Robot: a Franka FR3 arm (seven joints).
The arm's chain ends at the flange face. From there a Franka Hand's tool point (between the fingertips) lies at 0.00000 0.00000 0.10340 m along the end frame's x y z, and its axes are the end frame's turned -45 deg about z.
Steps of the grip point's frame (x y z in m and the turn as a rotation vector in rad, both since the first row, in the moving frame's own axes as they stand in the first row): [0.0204 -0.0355 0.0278 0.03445 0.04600 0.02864]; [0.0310 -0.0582 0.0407 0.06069 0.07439 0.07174]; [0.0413 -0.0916 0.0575 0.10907 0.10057 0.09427]
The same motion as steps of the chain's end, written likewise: [-0.0116 -0.0337 0.0280 0.05689 0.00817 0.02864]; [-0.0206 -0.0533 0.0412 0.09552 0.00969 0.07174]; [-0.0357 -0.0787 0.0586 0.14824 -0.00601 0.09427]
